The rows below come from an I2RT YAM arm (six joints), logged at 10 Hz.
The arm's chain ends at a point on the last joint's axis. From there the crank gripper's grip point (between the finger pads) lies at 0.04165 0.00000 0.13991 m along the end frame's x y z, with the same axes.
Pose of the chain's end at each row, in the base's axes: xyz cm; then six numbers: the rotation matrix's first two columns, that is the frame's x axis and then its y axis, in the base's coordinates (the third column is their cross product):
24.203 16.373 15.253 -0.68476 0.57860 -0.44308 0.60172 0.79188 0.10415
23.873 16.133 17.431 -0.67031 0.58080 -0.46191 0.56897 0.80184 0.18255
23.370 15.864 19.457 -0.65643 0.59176 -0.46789 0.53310 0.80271 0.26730
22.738 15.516 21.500 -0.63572 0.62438 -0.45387 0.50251 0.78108 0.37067
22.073 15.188 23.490 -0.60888 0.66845 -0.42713 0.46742 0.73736 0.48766
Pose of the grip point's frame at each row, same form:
27.103 16.051 0.950 -0.68476 0.57860 -0.44308 0.60172 0.79188 0.10415
27.747 16.587 3.364 -0.67031 0.58080 -0.46191 0.56897 0.80184 0.18255
28.104 17.294 5.722 -0.65643 0.59176 -0.46789 0.53310 0.80271 0.26730
28.288 18.222 8.273 -0.63572 0.62438 -0.45387 0.50251 0.78108 0.37067
28.504 19.333 11.058 -0.60888 0.66845 -0.42713 0.46742 0.73736 0.48766

